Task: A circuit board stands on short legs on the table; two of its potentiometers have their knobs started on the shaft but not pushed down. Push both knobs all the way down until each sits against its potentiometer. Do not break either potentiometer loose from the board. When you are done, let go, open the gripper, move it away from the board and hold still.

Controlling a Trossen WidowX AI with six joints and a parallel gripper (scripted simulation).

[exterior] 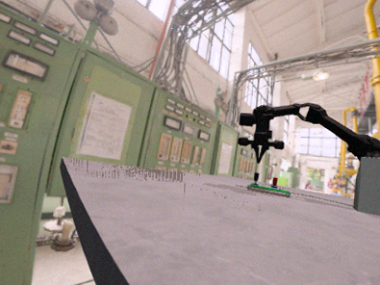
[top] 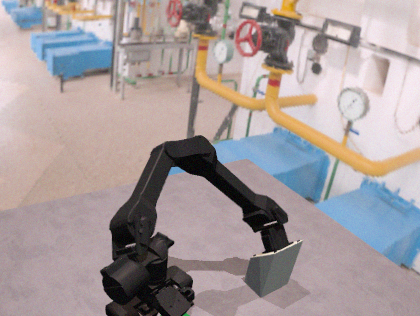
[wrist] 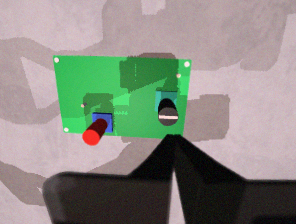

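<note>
My gripper tip is 50 mm above the black knob. From my gripper tip the other things lie so: red knob 70 mm below, 70 mm behind, 40 mm to the right.
</note>
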